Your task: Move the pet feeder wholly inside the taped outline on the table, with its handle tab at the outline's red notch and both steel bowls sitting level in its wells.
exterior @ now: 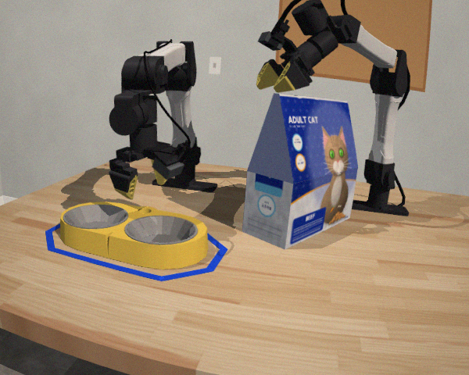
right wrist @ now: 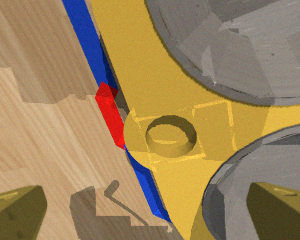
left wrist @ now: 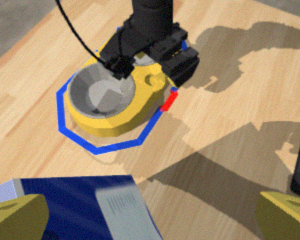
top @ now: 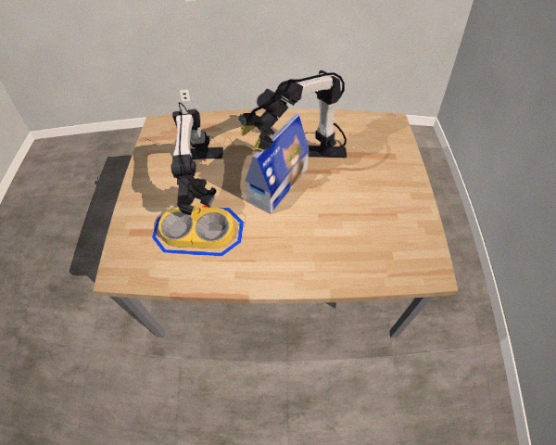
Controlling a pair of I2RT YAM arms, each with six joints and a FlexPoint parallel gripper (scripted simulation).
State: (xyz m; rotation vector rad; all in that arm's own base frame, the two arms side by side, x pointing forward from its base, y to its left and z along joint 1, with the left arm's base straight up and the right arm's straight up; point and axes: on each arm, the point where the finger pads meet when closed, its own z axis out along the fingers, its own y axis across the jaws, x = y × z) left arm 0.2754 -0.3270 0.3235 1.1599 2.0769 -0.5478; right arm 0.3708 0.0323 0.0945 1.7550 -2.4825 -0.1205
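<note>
The yellow pet feeder lies 8 cm below my right hand and 7 cm ahead of it. The rest, counted from my right hand: blue cat food bag (34 cm to the left, 16 cm behind, 5 cm above); then blue taped outline (9 cm below, 7 cm ahead).
</note>
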